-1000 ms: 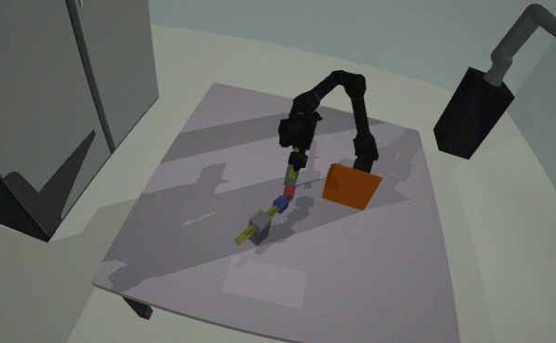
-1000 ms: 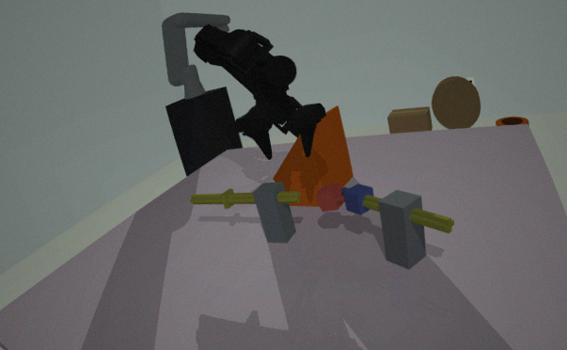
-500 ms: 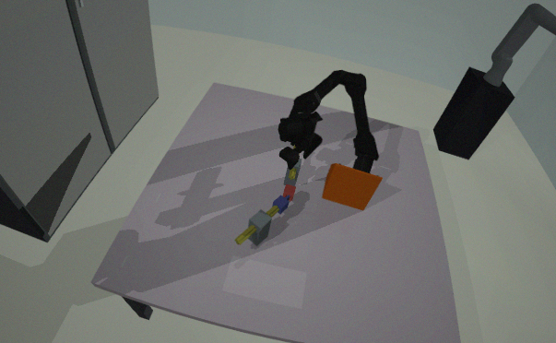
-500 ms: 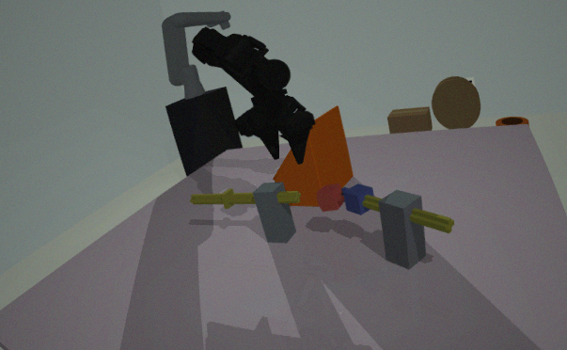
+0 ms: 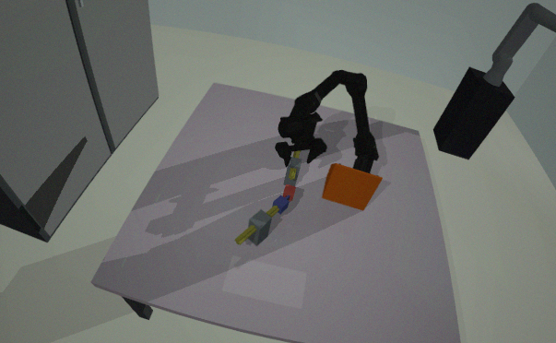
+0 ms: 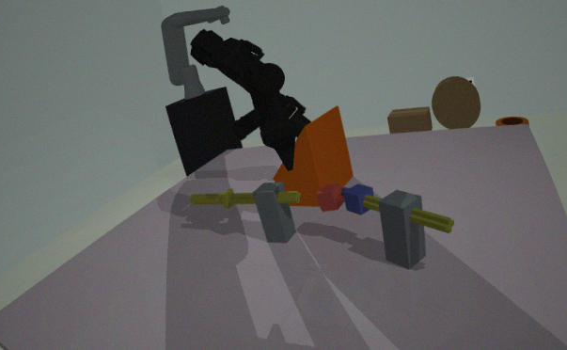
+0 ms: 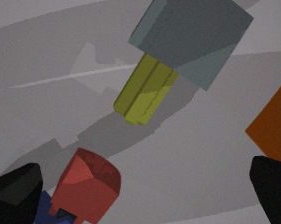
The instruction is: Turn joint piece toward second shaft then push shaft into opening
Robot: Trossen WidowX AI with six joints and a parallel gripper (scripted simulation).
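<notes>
Now: gripper tip 8 cm to the right of the red joint piece and 8 cm above it.
</notes>
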